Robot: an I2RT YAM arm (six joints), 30 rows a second.
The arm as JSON. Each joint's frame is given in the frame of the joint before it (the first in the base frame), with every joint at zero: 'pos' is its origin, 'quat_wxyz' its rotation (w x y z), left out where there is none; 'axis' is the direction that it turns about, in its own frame. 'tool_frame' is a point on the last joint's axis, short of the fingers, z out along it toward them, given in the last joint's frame.
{
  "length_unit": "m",
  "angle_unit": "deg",
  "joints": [
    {
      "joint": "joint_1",
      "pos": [
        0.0,
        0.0,
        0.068
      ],
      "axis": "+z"
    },
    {
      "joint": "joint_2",
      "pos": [
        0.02,
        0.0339,
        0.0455
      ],
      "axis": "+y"
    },
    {
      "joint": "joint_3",
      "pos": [
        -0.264,
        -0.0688,
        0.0
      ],
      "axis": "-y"
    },
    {
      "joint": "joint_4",
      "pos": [
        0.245,
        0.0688,
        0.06
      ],
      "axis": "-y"
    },
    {
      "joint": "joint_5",
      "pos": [
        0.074,
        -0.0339,
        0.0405
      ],
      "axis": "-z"
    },
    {
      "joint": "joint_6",
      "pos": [
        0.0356,
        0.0,
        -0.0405
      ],
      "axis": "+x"
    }
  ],
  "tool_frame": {
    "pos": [
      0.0,
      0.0,
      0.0
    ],
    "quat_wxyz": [
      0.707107,
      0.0,
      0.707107,
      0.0
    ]
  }
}
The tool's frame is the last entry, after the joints.
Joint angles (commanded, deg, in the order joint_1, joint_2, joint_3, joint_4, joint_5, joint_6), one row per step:
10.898, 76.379, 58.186, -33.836, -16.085, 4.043
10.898, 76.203, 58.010, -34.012, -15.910, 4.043
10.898, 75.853, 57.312, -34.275, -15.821, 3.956
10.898, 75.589, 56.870, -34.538, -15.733, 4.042
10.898, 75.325, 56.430, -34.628, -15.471, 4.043
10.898, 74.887, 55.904, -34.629, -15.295, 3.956
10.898, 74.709, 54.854, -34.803, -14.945, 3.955
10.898, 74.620, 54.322, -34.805, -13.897, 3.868
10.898, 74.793, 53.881, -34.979, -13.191, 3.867
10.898, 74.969, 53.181, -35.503, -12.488, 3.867
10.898, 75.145, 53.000, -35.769, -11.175, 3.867
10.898, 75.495, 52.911, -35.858, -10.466, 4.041
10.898, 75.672, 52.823, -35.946, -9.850, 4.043
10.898, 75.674, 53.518, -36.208, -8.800, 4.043
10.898, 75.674, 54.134, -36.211, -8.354, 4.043
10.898, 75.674, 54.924, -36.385, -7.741, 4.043
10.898, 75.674, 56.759, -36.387, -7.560, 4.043
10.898, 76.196, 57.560, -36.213, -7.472, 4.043
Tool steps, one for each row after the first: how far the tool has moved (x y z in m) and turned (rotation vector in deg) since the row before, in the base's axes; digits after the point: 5 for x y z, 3 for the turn. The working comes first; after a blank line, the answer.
Tool pose at each row, in the base's axes (x y z in m, rotation vector in deg; the steps are taken from these numbers as rounded here):
0.26905, 0.06185, 0.26528, -15.407, 141.579, 26.291
0.26806, 0.06155, 0.26486, -15.317, 141.774, 26.075
0.26552, 0.06101, 0.26223, -15.334, 142.379, 25.929
0.26366, 0.06059, 0.26064, -15.154, 142.854, 25.855
0.26210, 0.06013, 0.25922, -15.021, 143.148, 25.527
0.26005, 0.05963, 0.25820, -15.049, 143.233, 25.270
0.25740, 0.05891, 0.25296, -14.823, 144.322, 24.822
0.25633, 0.05806, 0.25029, -14.479, 144.839, 23.455
0.25570, 0.05750, 0.24689, -14.149, 145.687, 22.539
0.25393, 0.05673, 0.24173, -13.792, 147.149, 21.598
0.25373, 0.05588, 0.23961, -13.266, 147.853, 19.879
0.25427, 0.05554, 0.23751, -12.756, 148.452, 18.998
0.25441, 0.05518, 0.23615, -12.513, 148.832, 18.178
0.25574, 0.05478, 0.23951, -12.141, 148.429, 16.844
0.25716, 0.05478, 0.24277, -11.990, 147.822, 16.310
0.25867, 0.05469, 0.24681, -11.769, 147.214, 15.567
0.26239, 0.05529, 0.25678, -11.722, 145.372, 15.475
0.26550, 0.05583, 0.25907, -11.691, 144.918, 15.397

-0.00099, -0.00030, -0.00042, -0.168, 0.147, -0.107
-0.00254, -0.00054, -0.00263, -0.231, 0.553, 0.012
-0.00186, -0.00042, -0.00159, -0.108, 0.452, -0.119
-0.00156, -0.00046, -0.00142, -0.256, 0.222, -0.157
-0.00205, -0.00050, -0.00102, -0.201, 0.028, -0.037
-0.00265, -0.00072, -0.00524, -0.477, 0.974, -0.205
-0.00107, -0.00085, -0.00267, -0.969, 0.245, -0.534
-0.00063, -0.00056, -0.00340, -0.721, 0.663, -0.399
-0.00177, -0.00077, -0.00516, -0.841, 1.264, -0.387
-0.00020, -0.00085, -0.00212, -1.207, 0.402, -0.703
0.00054, -0.00034, -0.00210, -0.609, 0.453, -0.519
0.00014, -0.00036, -0.00136, -0.582, 0.248, -0.323
0.00133, -0.00040, 0.00336, -0.798, -0.593, -0.547
0.00142, 0.00000, 0.00326, -0.256, -0.674, -0.236
0.00151, -0.00009, 0.00404, -0.391, -0.702, -0.330
0.00372, 0.00060, 0.00997, 0.199, -1.829, -0.101
0.00311, 0.00054, 0.00229, 0.014, -0.458, -0.051

